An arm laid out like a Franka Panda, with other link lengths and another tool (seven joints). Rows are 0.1 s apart.
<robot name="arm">
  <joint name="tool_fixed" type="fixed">
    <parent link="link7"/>
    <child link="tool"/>
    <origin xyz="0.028 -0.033 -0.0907" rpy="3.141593 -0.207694 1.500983"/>
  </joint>
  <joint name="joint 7" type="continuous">
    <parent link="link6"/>
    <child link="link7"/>
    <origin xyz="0.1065 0 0"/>
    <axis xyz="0 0 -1"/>
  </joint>
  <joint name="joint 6" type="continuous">
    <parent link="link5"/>
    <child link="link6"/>
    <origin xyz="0 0 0"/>
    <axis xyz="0 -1 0"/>
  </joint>
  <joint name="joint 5" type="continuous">
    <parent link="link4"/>
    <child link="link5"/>
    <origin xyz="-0.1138 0 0.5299"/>
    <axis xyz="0 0 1"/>
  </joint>
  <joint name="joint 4" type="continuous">
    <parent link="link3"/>
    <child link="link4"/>
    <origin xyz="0.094 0 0"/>
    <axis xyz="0 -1 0"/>
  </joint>
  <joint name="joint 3" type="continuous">
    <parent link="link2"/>
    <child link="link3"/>
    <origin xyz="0 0 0.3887"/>
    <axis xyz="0 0 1"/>
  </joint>
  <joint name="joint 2" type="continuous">
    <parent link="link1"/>
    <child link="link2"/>
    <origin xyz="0 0 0"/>
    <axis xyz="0 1 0"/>
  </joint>
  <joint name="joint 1" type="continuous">
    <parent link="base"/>
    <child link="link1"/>
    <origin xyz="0 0 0.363"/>
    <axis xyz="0 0 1"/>
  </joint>
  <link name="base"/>
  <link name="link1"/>
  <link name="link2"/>
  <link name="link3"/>
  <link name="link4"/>
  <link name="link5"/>
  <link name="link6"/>
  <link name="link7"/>
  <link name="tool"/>
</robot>
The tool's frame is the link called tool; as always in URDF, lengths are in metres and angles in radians. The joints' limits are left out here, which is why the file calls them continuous.
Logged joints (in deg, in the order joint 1, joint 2, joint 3, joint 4, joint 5, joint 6, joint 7), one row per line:
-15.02, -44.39, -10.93, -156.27, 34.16, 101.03, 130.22
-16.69, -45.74, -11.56, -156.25, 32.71, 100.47, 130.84
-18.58, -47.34, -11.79, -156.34, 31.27, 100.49, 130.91
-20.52, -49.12, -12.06, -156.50, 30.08, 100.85, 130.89
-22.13, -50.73, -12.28, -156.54, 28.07, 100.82, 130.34
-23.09, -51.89, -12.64, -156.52, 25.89, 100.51, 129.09
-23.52, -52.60, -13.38, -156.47, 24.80, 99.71, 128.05
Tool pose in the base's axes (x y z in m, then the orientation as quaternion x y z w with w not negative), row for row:
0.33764, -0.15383, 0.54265, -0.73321, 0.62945, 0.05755, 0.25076
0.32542, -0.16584, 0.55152, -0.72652, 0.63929, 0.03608, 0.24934
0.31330, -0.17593, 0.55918, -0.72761, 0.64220, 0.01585, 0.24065
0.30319, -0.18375, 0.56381, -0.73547, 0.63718, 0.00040, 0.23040
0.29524, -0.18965, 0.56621, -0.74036, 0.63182, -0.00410, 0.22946
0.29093, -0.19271, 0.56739, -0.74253, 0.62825, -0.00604, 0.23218
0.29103, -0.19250, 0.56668, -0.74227, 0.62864, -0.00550, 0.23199
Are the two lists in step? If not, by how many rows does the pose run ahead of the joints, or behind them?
The pose runs 2 rows ahead of the joints: the pose in row i belongs to the joints in row i + 2.
